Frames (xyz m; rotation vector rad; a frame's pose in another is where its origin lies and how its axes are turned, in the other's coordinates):
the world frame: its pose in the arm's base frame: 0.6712 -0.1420 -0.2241 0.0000 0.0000 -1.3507
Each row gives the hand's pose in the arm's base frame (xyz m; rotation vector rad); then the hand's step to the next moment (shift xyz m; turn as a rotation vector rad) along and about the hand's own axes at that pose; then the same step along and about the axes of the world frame.
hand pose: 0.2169 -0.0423 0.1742 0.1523 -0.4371 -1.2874
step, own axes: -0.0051 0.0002 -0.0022 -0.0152 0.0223 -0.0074
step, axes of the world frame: -0.0045 0.0010 -0.0031 -0.0150 0.0235 -0.0024
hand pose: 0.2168 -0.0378 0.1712 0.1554 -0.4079 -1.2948
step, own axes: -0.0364 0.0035 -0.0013 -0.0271 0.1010 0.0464
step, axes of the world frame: -0.0356 0.0037 -0.0075 -0.0427 0.0789 0.0711
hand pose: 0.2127 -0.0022 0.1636 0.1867 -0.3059 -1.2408
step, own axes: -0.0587 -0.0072 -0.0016 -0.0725 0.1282 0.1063
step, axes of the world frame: -0.0571 -0.0108 -0.0112 -0.0964 0.0823 0.1301
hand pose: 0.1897 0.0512 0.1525 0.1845 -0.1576 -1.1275
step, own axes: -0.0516 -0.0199 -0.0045 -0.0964 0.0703 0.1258
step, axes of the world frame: -0.0462 -0.0289 -0.0105 -0.1070 0.0177 0.1353
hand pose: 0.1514 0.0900 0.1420 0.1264 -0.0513 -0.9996
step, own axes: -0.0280 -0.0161 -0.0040 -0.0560 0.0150 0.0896
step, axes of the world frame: -0.0211 -0.0242 -0.0056 -0.0524 -0.0157 0.0916
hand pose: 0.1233 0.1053 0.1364 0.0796 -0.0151 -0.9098
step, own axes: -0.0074 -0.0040 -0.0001 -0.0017 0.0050 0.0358
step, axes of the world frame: -0.0050 -0.0068 -0.0002 -0.0018 0.0017 0.0361
